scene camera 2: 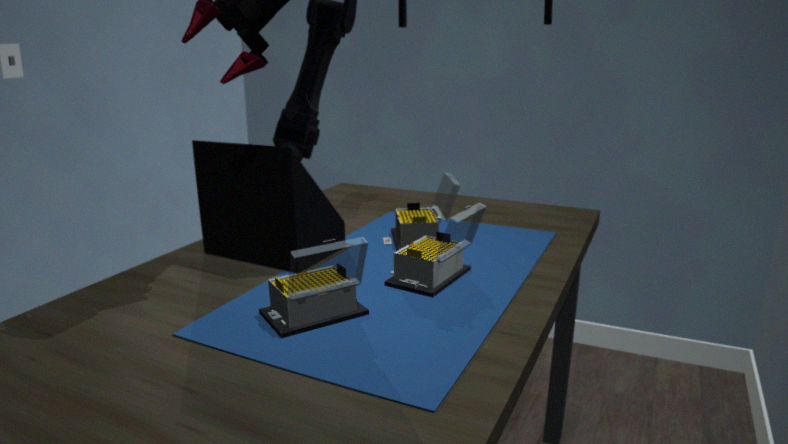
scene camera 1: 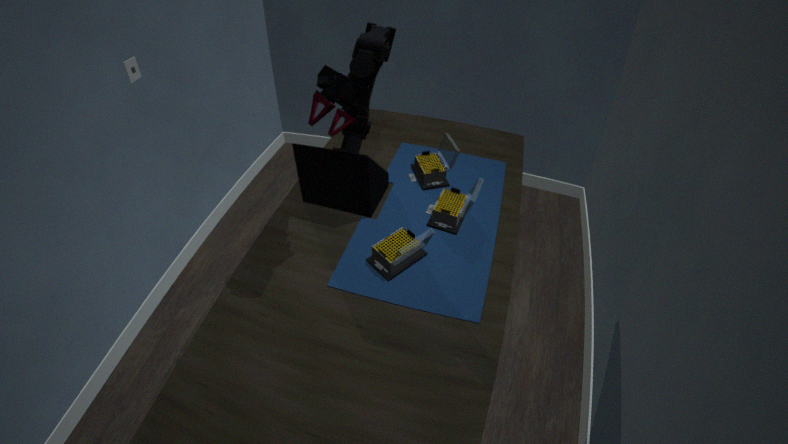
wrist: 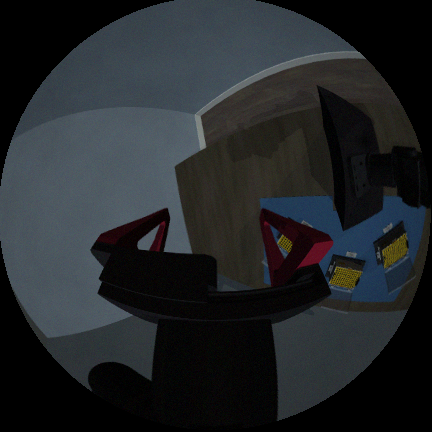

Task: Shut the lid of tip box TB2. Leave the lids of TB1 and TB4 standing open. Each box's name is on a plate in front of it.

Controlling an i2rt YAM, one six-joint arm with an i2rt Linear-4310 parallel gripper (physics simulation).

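Frame: origin at the arm's base, x right, y down, z ahead, level; millimetres.
Seen in the pictures: gripper, fingertip midpoint: (scene camera 2: 202, 63) (scene camera 1: 320, 130) (wrist: 214, 212); arm's base at its link origin: (scene camera 2: 275, 178) (scene camera 1: 347, 158) (wrist: 366, 169).
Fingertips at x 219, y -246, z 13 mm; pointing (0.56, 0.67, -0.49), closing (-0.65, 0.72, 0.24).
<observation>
Pixels of each thing's top centre, then the offset from my fingertips to it. "spot": a spot on its surface instead. Level surfaces: height alone.
- nearest box at its top centre: (scene camera 2: 310, 272) (scene camera 1: 396, 241) (wrist: 292, 246) dx +28, dy +338, dz +202 mm
- raised lid at a spot on its surface: (scene camera 2: 359, 259) spot: dx +37, dy +299, dz +295 mm
- middle box at its top centre: (scene camera 2: 429, 240) (scene camera 1: 450, 198) (wrist: 345, 280) dx -189, dy +338, dz +338 mm
- tilted lid at its top centre: (scene camera 2: 462, 205) (scene camera 1: 473, 185) (wrist: 335, 309) dx -175, dy +259, dz +403 mm
- farthest box at its top centre: (scene camera 2: 411, 213) (scene camera 1: 427, 162) dx -386, dy +346, dz +234 mm
- steep lid at a spot on its surface: (scene camera 2: 447, 189) (scene camera 1: 447, 144) spot: dx -450, dy +301, dz +301 mm
- blue mat at its surface level: dy +412 mm
- wooden table at its surface level: dy +415 mm
Three grey tip boxes with yellow tips stand on dark bases, each with its clear lid open. The names on their plates are too small to read, so I cannot tell which is TB2. The nearest box (scene camera 1: 394, 246) (scene camera 2: 322, 306) (wrist: 285, 243) has a raised lid (scene camera 1: 423, 240) (scene camera 2: 359, 259). The middle box (scene camera 1: 449, 204) (scene camera 2: 413, 268) (wrist: 345, 276) has a tilted lid (scene camera 1: 476, 190) (scene camera 2: 469, 220). The farthest box (scene camera 1: 430, 163) (scene camera 2: 417, 229) (wrist: 395, 250) has a steep lid (scene camera 1: 449, 150) (scene camera 2: 447, 189). My gripper (scene camera 1: 321, 129) (scene camera 2: 202, 62) (wrist: 214, 212) is open and empty, high up and well away from the boxes.
The boxes stand on a blue mat (scene camera 1: 441, 289) (scene camera 2: 380, 361) (wrist: 300, 202) on a wooden table (scene camera 1: 303, 330) (scene camera 2: 110, 386). A large black pedestal (scene camera 1: 336, 179) (scene camera 2: 242, 204) (wrist: 350, 135) carries the arm beside the mat. Walls stand behind and to the left.
</observation>
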